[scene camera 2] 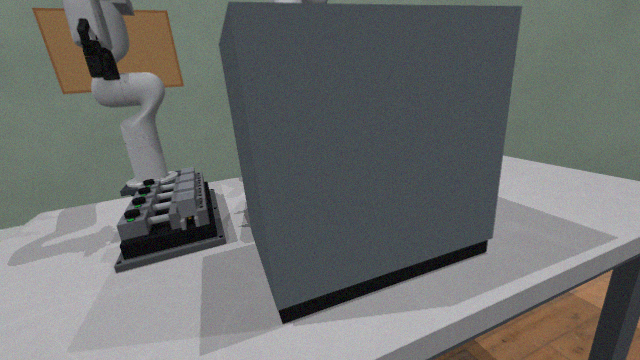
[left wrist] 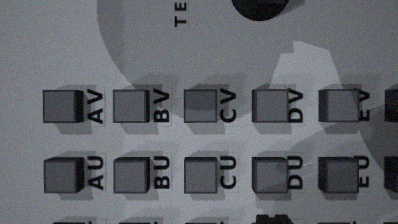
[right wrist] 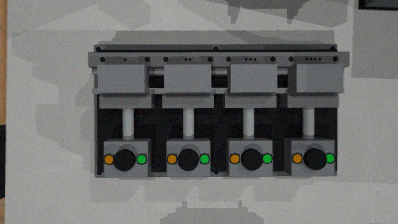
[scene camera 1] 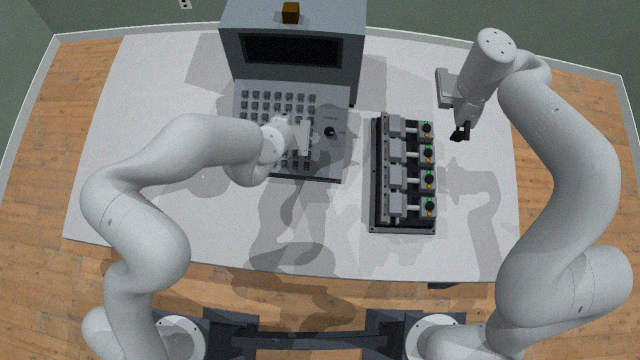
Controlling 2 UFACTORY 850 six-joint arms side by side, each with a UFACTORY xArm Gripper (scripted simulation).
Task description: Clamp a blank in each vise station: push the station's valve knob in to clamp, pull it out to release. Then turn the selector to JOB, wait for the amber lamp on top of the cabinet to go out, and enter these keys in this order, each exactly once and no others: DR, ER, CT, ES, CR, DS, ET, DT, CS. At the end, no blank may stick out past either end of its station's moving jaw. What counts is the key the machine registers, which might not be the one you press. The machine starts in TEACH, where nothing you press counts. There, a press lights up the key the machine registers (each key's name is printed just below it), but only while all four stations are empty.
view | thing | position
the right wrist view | grey blank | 111, 78
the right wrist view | grey blank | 178, 78
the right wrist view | grey blank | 302, 78
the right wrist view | grey blank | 241, 78
